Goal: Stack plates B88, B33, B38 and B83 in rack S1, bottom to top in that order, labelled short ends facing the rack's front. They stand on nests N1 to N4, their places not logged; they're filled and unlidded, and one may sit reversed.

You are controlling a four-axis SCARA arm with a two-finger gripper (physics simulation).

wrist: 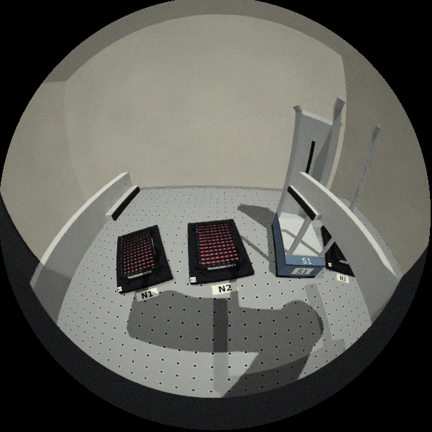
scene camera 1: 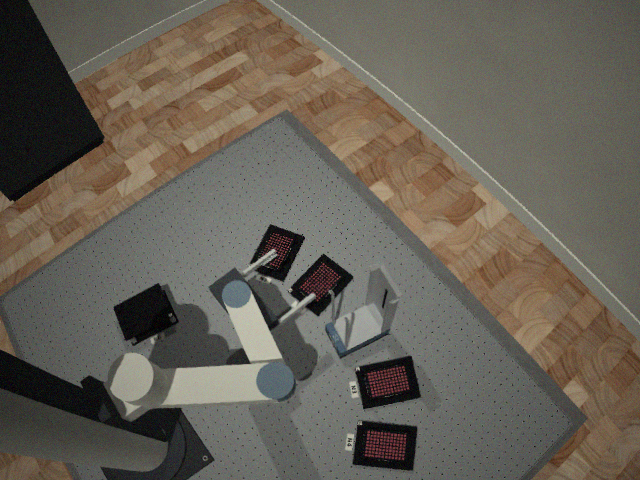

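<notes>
My gripper is open and empty, above the table near nests N1 and N2. A dark plate with pink-red wells lies on N1. A second plate lies on N2. Each shows a pale label strip on its near short end in the wrist view, too small to read. A third plate is on N3, mostly hidden by a finger in the wrist view. A fourth plate is on N4. Rack S1 has a blue base and a bare white floor.
The rack's tall slotted back panel and thin upright posts rise between N2 and N3. A black box-like object stands on the perforated table at the left. A black block stands at the upper left, beyond the table.
</notes>
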